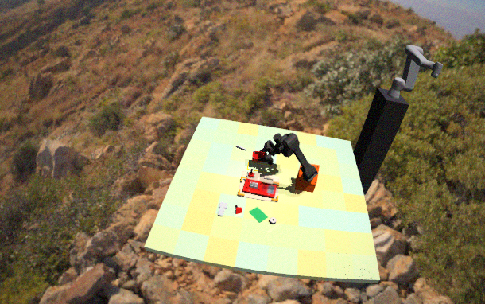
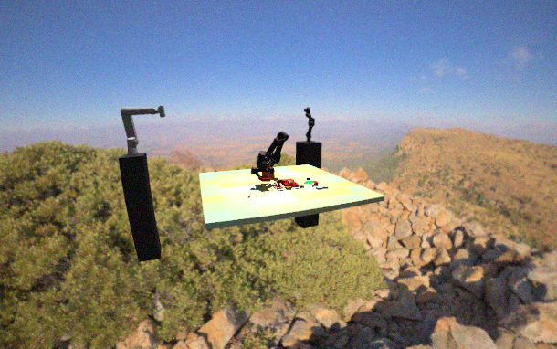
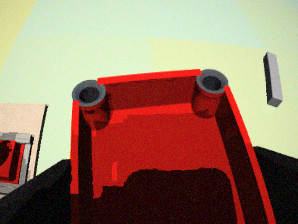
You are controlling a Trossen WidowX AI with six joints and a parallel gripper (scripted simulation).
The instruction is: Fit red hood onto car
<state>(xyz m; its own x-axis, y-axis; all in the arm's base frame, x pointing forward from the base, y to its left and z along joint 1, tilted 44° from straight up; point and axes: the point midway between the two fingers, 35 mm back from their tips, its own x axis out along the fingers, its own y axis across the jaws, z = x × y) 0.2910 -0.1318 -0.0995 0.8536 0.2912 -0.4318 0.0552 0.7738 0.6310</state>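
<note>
The red hood is 1 cm behind my gripper tip and 1 cm below it. From my gripper tip the other things lie so: white piece: 19 cm ahead, 42 cm to the left, 8 cm below; white wheel: 11 cm behind, 47 cm to the left, 8 cm below; green flat tile: 2 cm behind, 43 cm to the left, 9 cm below.
</note>
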